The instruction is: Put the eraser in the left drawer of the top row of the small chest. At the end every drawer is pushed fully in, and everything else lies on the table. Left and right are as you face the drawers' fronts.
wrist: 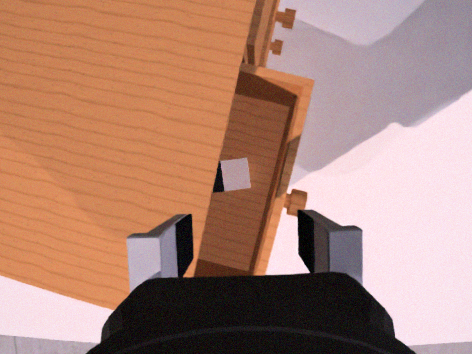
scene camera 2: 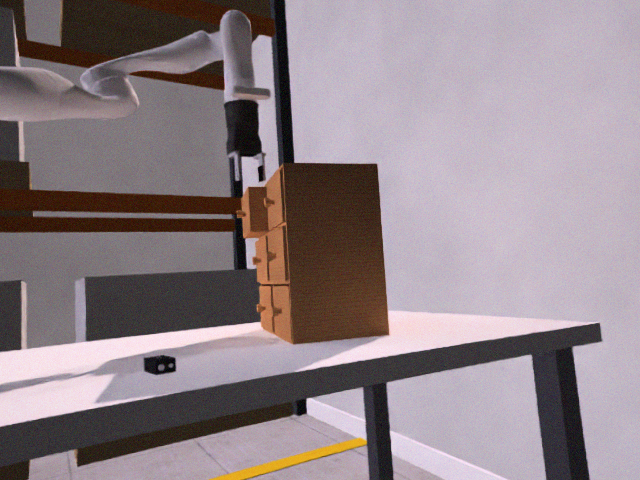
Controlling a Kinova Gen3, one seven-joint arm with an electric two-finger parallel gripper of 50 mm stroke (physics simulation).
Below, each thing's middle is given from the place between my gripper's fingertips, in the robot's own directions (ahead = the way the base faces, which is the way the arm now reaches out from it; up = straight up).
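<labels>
Picture the eraser [wrist: 233, 174]: my hand is 40 mm short of it, 10 mm to the left of it and 120 mm above it. There's a small wooden chest [scene camera 2: 337, 285] as well, and that chest is 110 mm ahead of my hand, 100 mm to the right of it and 180 mm below it.
</labels>
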